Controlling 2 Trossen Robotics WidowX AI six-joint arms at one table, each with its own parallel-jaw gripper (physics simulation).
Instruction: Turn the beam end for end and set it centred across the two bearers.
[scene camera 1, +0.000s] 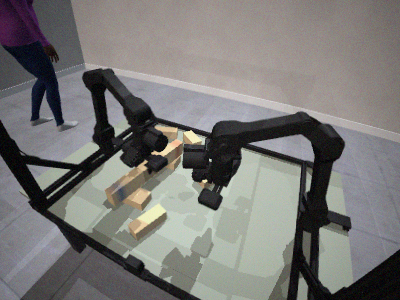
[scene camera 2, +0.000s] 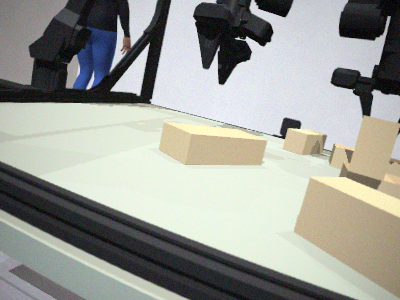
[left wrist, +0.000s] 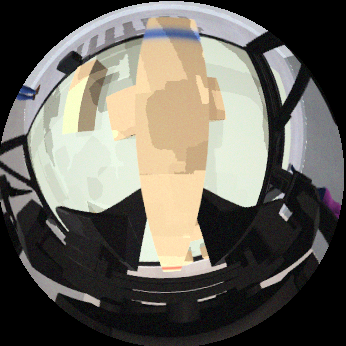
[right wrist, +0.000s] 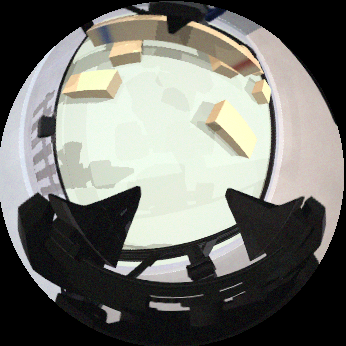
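Where they show: left gripper, fingertip midpoint: (scene camera 1: 146, 171) (left wrist: 169, 187); right gripper, fingertip midpoint: (scene camera 1: 219, 193) (scene camera 2: 213, 77) (right wrist: 185, 191); left arm's base, origin of the base link: (scene camera 1: 107, 149) (left wrist: 274, 175); right arm's base, origin of the base link: (scene camera 1: 308, 224) (scene camera 2: 47, 89) (left wrist: 46, 210) (right wrist: 192, 249).
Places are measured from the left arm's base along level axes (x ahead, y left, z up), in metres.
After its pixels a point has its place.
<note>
The long tan beam (scene camera 1: 127, 185) {z 0.075, x 0.294, y -0.181 m} (scene camera 2: 374, 145) {z 0.056, x 0.329, y 0.130 m} (left wrist: 172, 115) {z 0.086, x 0.283, y -0.133 m} (right wrist: 135, 31) has a blue band near one end and a red band near the other. My left gripper (scene camera 1: 150, 162) (left wrist: 169, 187) {z 0.053, x 0.293, y -0.074 m} is shut on its middle part. One bearer (scene camera 1: 139, 200) {z 0.019, x 0.336, y -0.182 m} (left wrist: 121, 112) {z 0.019, x 0.333, y -0.163 m} (right wrist: 126, 52) {z 0.019, x 0.350, y -0.157 m} lies crosswise under the blue half; the other bearer (scene camera 1: 175, 162) {z 0.015, x 0.346, y 0.061 m} (right wrist: 225, 68) {z 0.011, x 0.346, y 0.067 m} lies under the red half, partly hidden. I cannot tell whether the beam touches them. My right gripper (scene camera 2: 214, 75) {z 0.092, x 0.595, y -0.080 m} (right wrist: 185, 191) {z 0.092, x 0.595, y -0.080 m} is open and empty, above the table, away from the beam.
A loose block (scene camera 1: 148, 221) {z 0.025, x 0.418, y -0.241 m} (scene camera 2: 304, 141) {z 0.009, x 0.409, y -0.167 m} (left wrist: 85, 100) {z 0.014, x 0.391, y -0.211 m} (right wrist: 92, 84) {z 0.025, x 0.428, y -0.209 m} lies beside the blue-side bearer. Another block (scene camera 2: 212, 145) {z 0.006, x 0.507, y 0.125 m} (right wrist: 232, 129) {z 0.019, x 0.518, y 0.051 m} lies near the right arm. A block (scene camera 1: 192, 137) {z 0.028, x 0.333, y 0.255 m} (right wrist: 261, 91) {z 0.025, x 0.359, y 0.213 m} lies near the red end. A black frame edges the table.
</note>
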